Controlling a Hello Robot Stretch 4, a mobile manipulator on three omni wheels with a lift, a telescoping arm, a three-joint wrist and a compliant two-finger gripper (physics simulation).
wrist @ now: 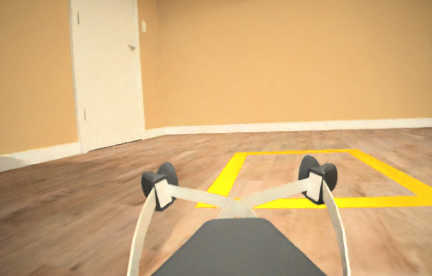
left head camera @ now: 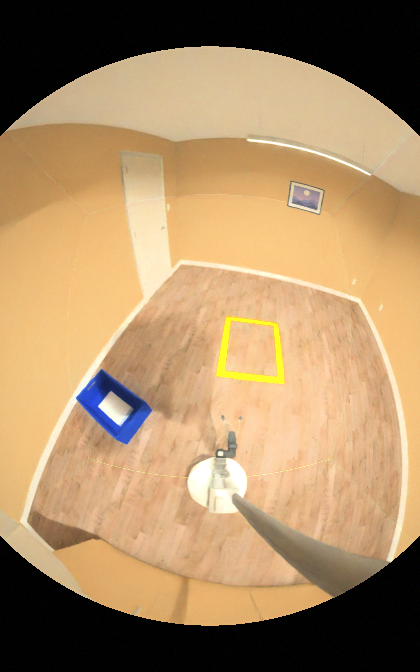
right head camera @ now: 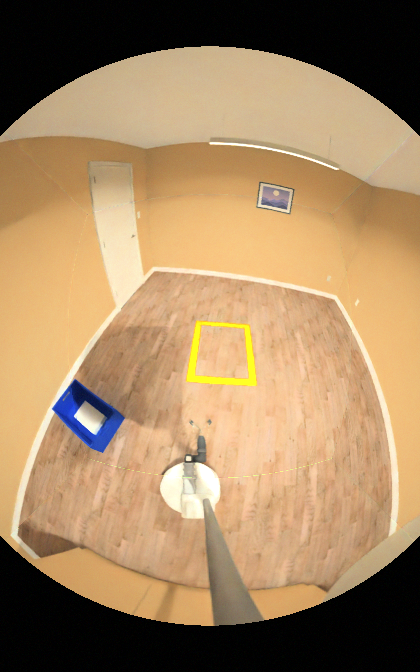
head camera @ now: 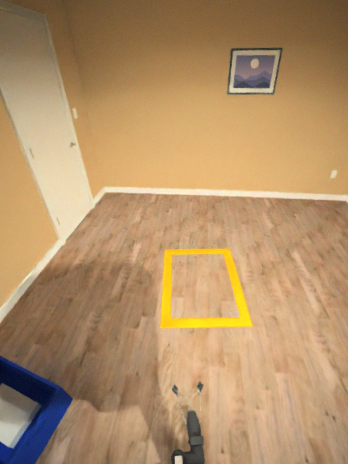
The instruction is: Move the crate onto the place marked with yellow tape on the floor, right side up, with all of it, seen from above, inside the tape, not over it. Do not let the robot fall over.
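Observation:
The blue crate stands upright on the floor to the left, near the left wall, with a white block inside. In the head camera view part of the crate is cut off by the frame edge. The yellow tape rectangle lies on the floor ahead of the robot. My gripper is open and empty, short of the near tape edge and well to the right of the crate. The crate does not show in the wrist view.
The robot's round white base is behind the gripper. A white door is at the far left. White baseboards run along the walls. A framed picture hangs on the far wall.

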